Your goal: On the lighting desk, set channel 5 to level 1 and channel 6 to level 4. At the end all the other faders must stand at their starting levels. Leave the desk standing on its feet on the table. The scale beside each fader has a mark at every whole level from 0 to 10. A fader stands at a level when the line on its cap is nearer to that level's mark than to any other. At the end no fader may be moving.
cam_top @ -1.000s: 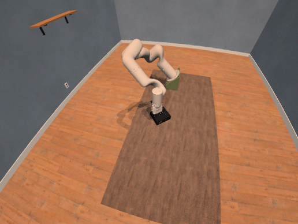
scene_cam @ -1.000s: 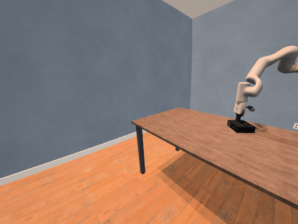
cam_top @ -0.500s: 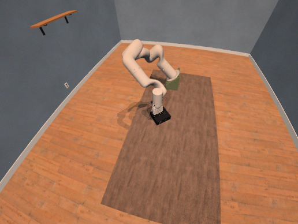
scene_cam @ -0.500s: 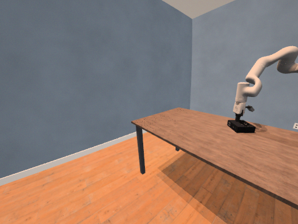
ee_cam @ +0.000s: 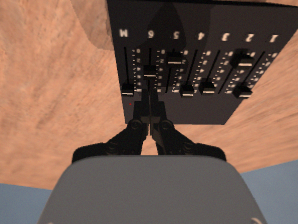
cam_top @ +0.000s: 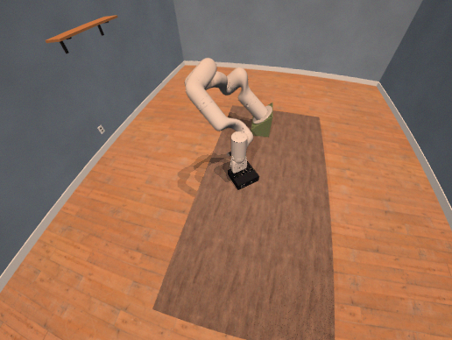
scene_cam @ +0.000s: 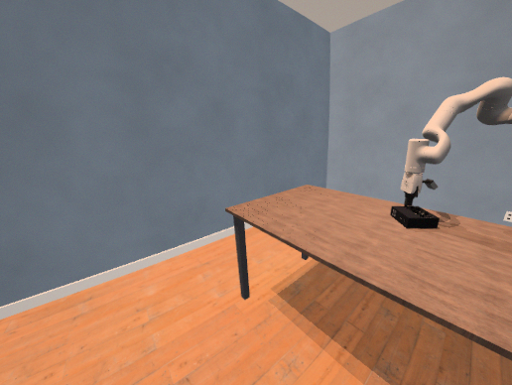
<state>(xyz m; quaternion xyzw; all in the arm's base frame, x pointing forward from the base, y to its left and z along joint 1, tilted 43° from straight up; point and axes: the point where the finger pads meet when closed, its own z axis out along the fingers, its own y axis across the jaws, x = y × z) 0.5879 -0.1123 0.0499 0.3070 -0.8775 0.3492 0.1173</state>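
Now: hand 3 cm above the channel 6 fader cap, 2 cm to the left of it and 2 cm past it. The rest, counted from my hand: fader 4: 3 cm to the left, 3 cm below, 3 cm behind; then channel 5 fader cap: 5 cm behind, 3 cm below, 1 cm to the right; then fader 2: 9 cm behind, 4 cm to the left, 3 cm below.
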